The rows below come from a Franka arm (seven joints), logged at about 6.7 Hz.
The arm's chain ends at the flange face. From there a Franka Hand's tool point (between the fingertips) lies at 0.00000 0.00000 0.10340 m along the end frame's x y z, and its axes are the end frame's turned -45 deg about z.
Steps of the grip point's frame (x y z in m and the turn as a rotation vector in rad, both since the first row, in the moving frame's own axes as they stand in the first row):
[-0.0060 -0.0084 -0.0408 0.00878 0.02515 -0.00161]
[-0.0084 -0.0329 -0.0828 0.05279 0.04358 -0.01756]
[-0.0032 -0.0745 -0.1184 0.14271 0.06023 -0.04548]
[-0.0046 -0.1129 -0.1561 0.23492 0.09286 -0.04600]
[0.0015 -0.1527 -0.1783 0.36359 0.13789 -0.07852]
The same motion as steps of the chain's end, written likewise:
[-0.0114 0.0008 -0.0408 0.02399 0.01158 -0.00161]
[-0.0285 -0.0103 -0.0826 0.06814 -0.00651 -0.01756]
[-0.0486 -0.0358 -0.1172 0.14350 -0.05832 -0.04548]
[-0.0723 -0.0531 -0.1528 0.23178 -0.10045 -0.04600]
[-0.0894 -0.0740 -0.1706 0.35460 -0.15959 -0.07852]

